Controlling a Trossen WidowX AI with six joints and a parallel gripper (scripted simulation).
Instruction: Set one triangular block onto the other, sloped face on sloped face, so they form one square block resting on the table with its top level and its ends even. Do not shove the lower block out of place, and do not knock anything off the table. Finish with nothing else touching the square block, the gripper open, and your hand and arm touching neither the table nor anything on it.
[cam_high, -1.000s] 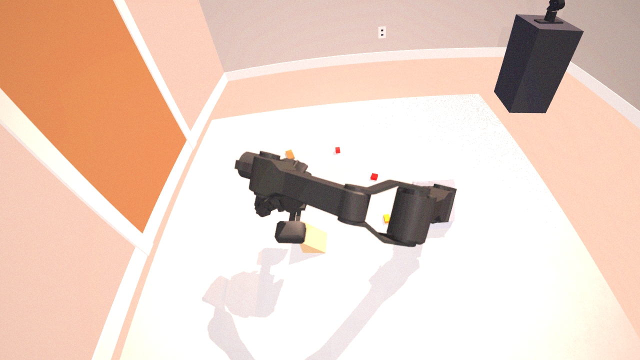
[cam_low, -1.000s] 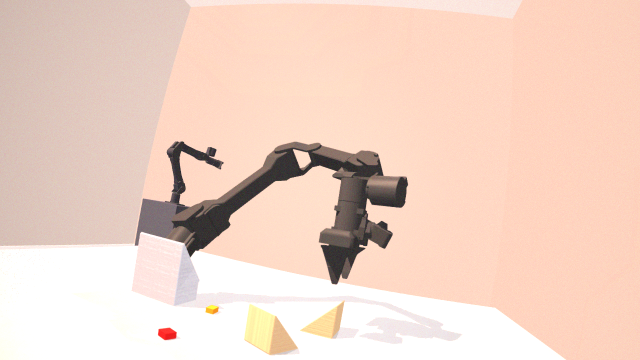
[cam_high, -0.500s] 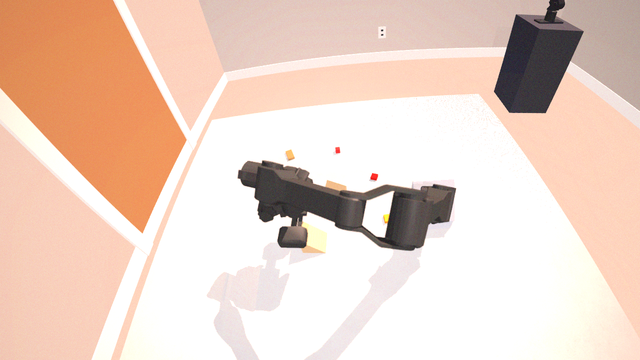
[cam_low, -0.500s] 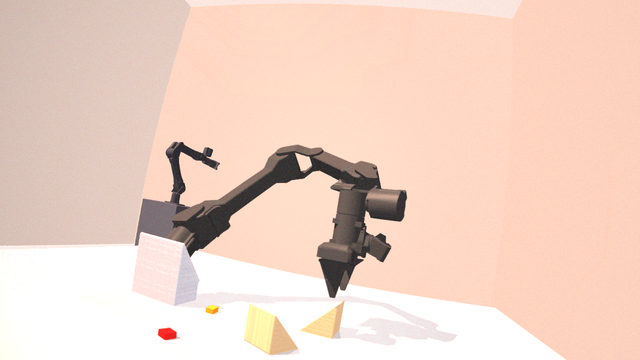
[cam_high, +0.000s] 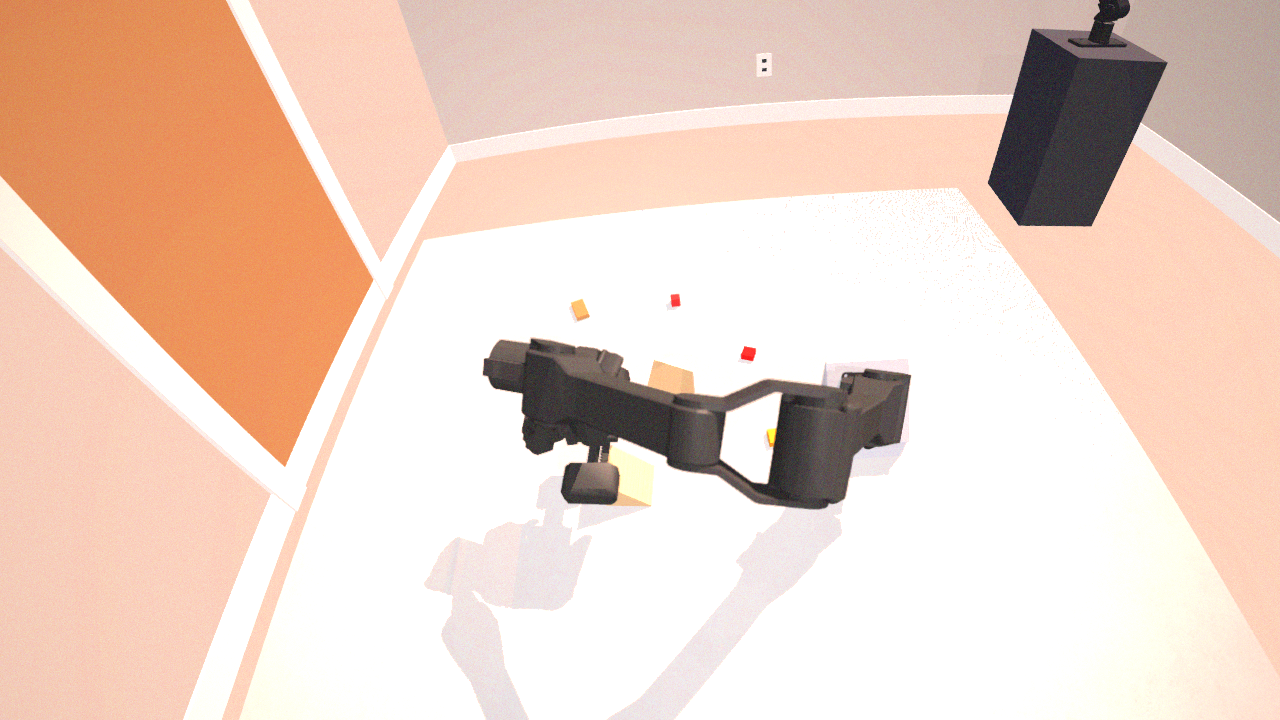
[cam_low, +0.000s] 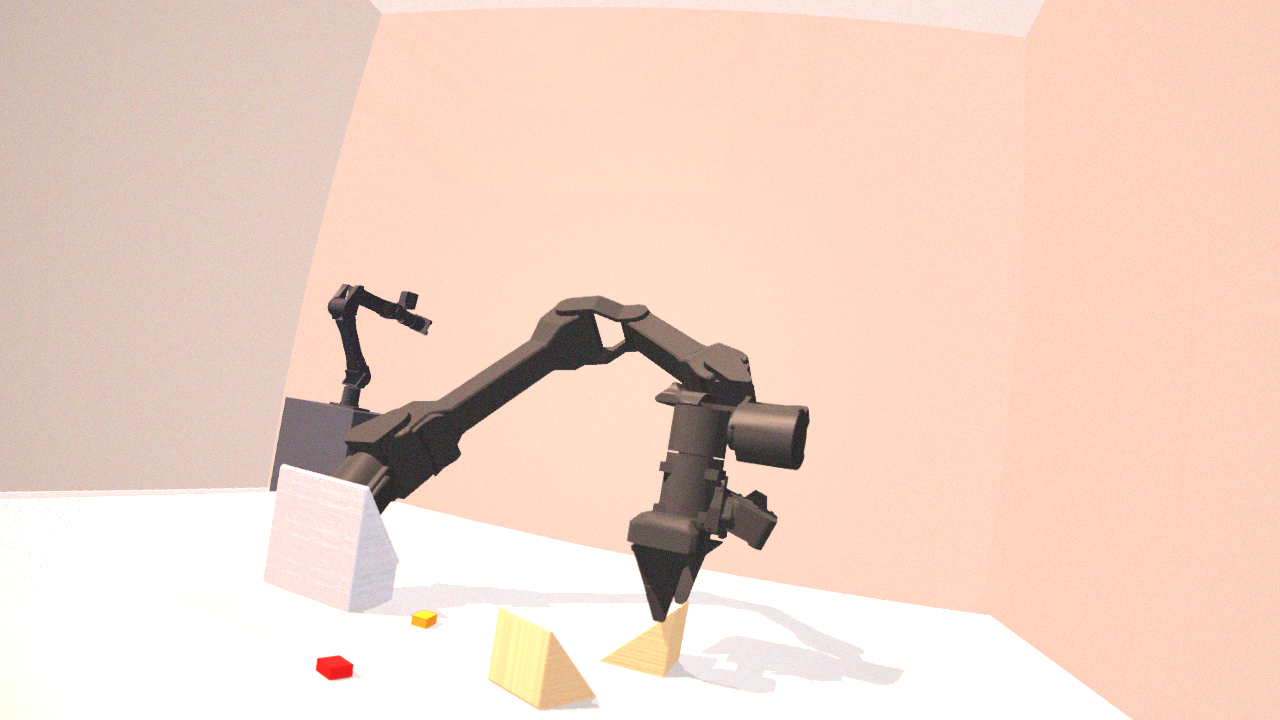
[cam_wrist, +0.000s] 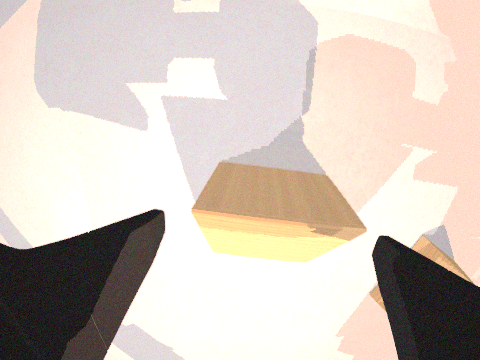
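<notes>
Right now the wooden triangular block is 40 mm below my gripper tip. From my gripper tip the other things lie so: yellow cube (220 mm behind, 80 mm to the right, 50 mm below).
</notes>
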